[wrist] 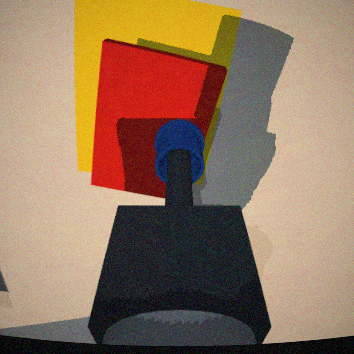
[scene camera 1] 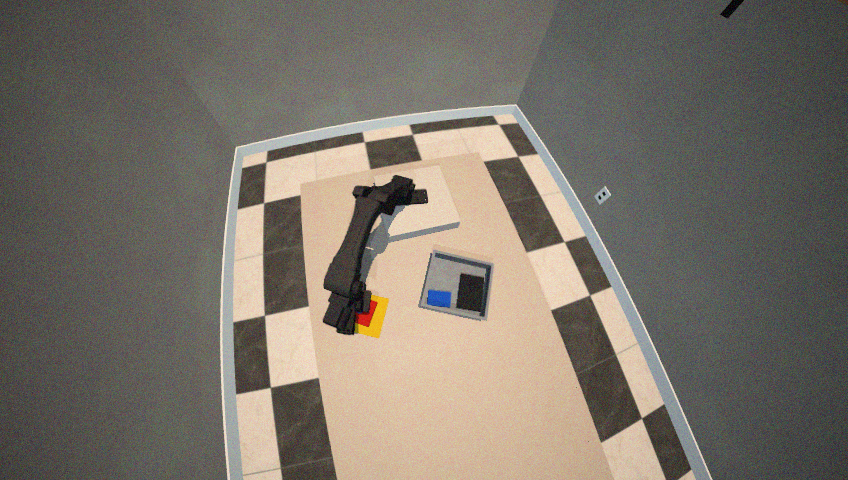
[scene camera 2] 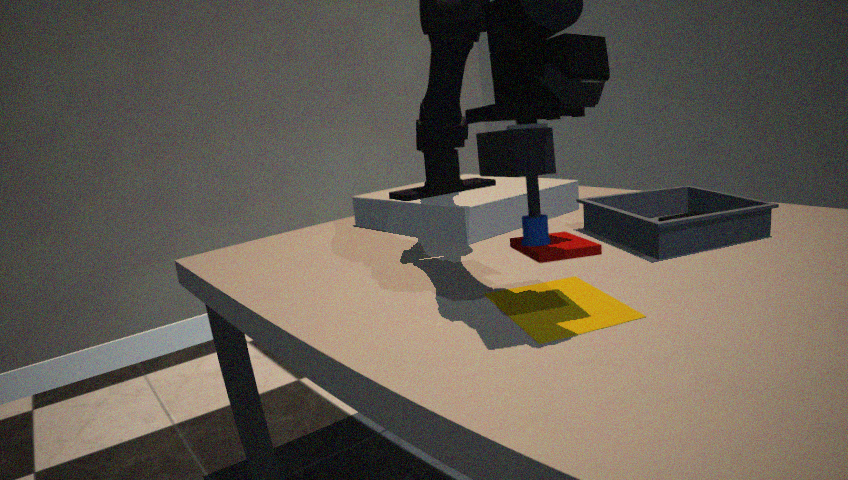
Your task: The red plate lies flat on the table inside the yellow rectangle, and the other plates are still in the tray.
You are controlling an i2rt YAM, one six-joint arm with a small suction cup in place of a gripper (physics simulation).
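Places are measured from the arm's base along level axes (x left, y back, z up), in metres.
Pixels of known places: hand, tool point: point(wrist: 178, 133) point(scene camera 2: 537, 253); arm's base, link origin: point(scene camera 1: 404, 198) point(scene camera 2: 444, 191).
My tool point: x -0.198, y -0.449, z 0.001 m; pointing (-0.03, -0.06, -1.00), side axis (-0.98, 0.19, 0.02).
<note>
For each thing: its middle in the pictures, then the offset to it from my tool point. "spot": a spot on its surface instead. Level surfaces: height alone.
- red plate, body centre: point(wrist: 150, 130) point(scene camera 2: 553, 245) point(scene camera 1: 364, 311) dz +0.006, dx +0.016, dy -0.008 m
- yellow rectangle, surface spot: point(wrist: 95, 22) spot: dz -0.058, dx +0.045, dy -0.073 m
- blue plate, body centre: point(scene camera 1: 439, 298) dz -0.050, dx +0.290, dy +0.020 m
- black plate, body centre: point(scene camera 1: 470, 292) dz -0.050, dx +0.416, dy +0.029 m
- grey tray, body centre: point(scene camera 2: 676, 216) point(scene camera 1: 458, 285) dz -0.033, dx +0.367, dy +0.058 m
- table, surface height: dz -0.058 m
The red plate point(scene camera 1: 366, 314) point(scene camera 2: 577, 243) point(wrist: 145, 90) hangs flat and level under my blue suction cup point(scene camera 2: 534, 240) point(wrist: 180, 145), which is shut on it near one corner. The plate is above the table, and its shadow falls on the yellow rectangle point(scene camera 1: 381, 315) point(scene camera 2: 601, 303) point(wrist: 95, 22). In the wrist view the plate overlaps much of the rectangle, turned slightly against it, with its lower edge past the rectangle's. The blue plate point(scene camera 1: 439, 298) and the black plate point(scene camera 1: 470, 290) lie in the grey tray point(scene camera 1: 489, 291) point(scene camera 2: 714, 234). The cup is hidden in scene camera 1.
The arm stands on a white block point(scene camera 1: 434, 196) point(scene camera 2: 380, 211) at the back of the table point(scene camera 1: 452, 380) point(scene camera 2: 684, 380). The tray stands to the right of the yellow rectangle in scene camera 1, with raised walls. A table edge runs along the left side.
</note>
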